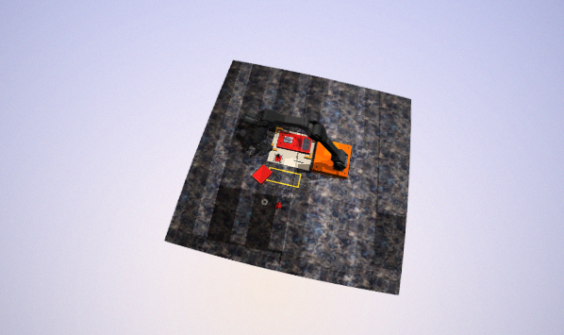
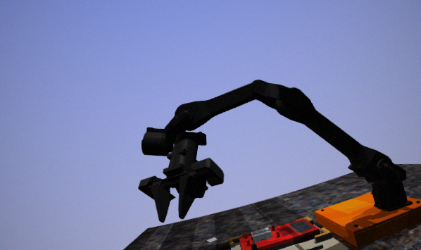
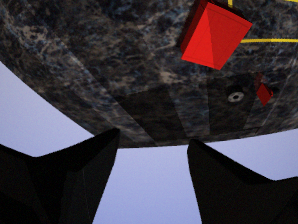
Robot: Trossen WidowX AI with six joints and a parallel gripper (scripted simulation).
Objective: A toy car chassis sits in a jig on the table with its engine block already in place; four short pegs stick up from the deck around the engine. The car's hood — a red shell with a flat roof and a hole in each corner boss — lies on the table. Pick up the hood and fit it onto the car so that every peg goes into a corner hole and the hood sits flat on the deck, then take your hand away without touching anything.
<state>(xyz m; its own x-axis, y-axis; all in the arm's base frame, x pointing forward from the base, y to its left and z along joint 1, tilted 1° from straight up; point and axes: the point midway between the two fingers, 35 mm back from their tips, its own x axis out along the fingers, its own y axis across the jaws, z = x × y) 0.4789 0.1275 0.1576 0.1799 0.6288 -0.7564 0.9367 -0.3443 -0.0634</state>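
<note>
The red hood lies 80 mm behind my gripper tip, 40 mm to the left of it and 160 mm below it. The rest, counted from my gripper tip: grey wheel: 140 mm behind, 190 mm to the left, 160 mm below; then white jig: 180 mm behind, 190 mm to the right, 160 mm below.
</note>
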